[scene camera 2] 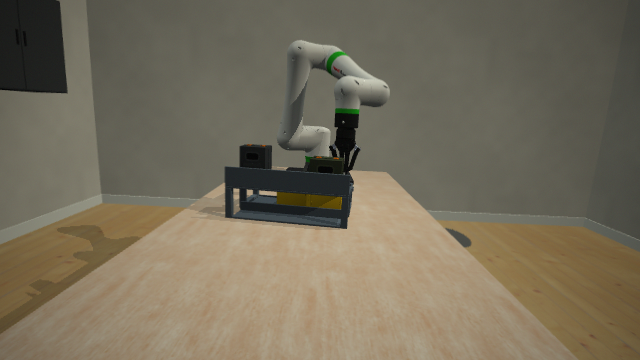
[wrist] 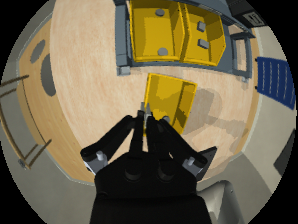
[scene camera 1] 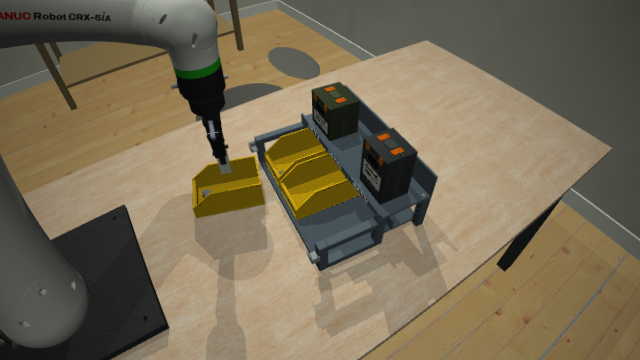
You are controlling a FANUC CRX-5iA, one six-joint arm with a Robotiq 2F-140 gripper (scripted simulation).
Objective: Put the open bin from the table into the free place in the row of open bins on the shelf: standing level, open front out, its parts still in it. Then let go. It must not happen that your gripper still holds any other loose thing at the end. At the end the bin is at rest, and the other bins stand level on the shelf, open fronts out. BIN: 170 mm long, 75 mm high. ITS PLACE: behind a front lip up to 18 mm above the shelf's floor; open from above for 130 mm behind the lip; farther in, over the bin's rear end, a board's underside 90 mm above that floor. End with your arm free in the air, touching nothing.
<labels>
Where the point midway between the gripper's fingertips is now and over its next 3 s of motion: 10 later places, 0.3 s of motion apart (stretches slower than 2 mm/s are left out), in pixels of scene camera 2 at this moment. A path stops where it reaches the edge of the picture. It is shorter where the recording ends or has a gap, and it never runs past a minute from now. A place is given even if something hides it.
The gripper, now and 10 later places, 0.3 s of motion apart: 342, 187; 342, 187; 342, 184; 342, 182; 342, 180; 342, 180; 342, 180; 341, 180; 339, 180; 335, 180; 329, 179
</labels>
